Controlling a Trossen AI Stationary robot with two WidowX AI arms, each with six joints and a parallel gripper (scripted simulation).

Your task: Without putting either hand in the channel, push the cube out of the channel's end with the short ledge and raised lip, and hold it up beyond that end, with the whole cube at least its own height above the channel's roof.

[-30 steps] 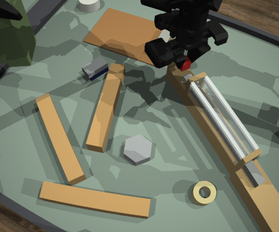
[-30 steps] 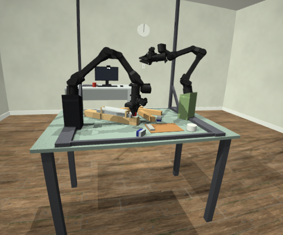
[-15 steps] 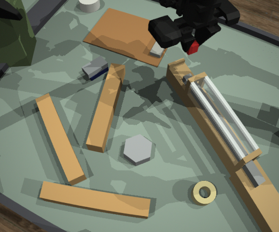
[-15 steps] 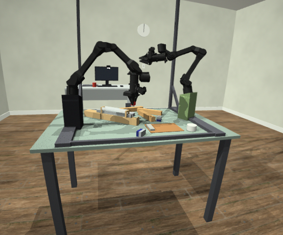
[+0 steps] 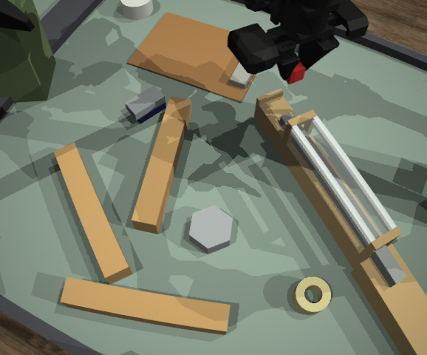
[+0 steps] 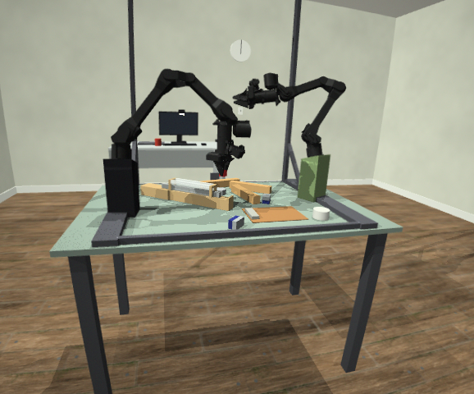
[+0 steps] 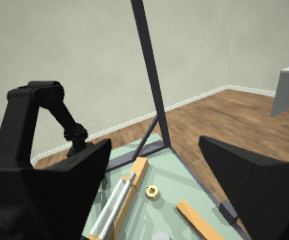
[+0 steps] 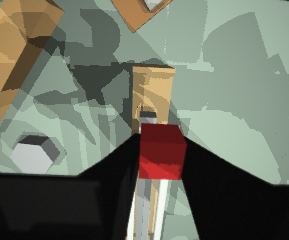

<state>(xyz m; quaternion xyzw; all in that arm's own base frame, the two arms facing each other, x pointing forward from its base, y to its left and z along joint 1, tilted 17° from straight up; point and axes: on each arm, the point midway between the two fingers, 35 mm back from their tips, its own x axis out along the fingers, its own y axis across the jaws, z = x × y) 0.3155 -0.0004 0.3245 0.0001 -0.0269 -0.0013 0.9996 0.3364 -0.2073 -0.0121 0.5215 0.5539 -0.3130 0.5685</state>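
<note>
Now: the red cube 20 mm below my right hand. Round my right hand: grey hexagon (210 mm behind, 50 mm to the left, 160 mm below); then wooden channel (110 mm behind, 110 mm to the right, 120 mm below).
</note>
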